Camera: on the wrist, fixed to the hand. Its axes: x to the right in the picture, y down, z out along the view.
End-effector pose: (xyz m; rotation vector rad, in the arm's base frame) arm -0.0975 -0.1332 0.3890 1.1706 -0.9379 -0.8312
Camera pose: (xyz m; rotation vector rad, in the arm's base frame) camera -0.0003 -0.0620 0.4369 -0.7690 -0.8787 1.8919
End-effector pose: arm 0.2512 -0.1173 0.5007 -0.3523 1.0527 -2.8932
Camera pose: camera 0.2422 -0.0967 0.3730 1.1605 0.2157 -0.0154
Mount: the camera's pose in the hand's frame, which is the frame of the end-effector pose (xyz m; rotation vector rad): -0.0189 0.0661 -0.1099 -0.0428 -0.7260 -3.0499
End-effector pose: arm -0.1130 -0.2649 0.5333 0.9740 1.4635 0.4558
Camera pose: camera -0.2000 -0.2128 0.6140 -1.5023 0.6952 -1.7822
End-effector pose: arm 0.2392 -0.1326 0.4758 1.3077 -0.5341 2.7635
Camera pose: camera 0.1578 -0.1572 0.3779 0.7941 0.8326 -0.2451
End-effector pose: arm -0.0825 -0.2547 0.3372 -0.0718 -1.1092 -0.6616
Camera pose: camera 0.0355 -0.2335 0.2878 -1.0547 0.5388 1.9487
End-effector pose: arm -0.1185 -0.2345 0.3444 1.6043 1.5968 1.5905
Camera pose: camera -0.1784 -0.3167 0.4248 -0.9431 1.1298 -0.6797
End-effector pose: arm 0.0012 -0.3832 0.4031 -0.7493 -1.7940 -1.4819
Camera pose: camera 0.0802 -0.4791 0.4399 -1.1806 0.7827 0.6123
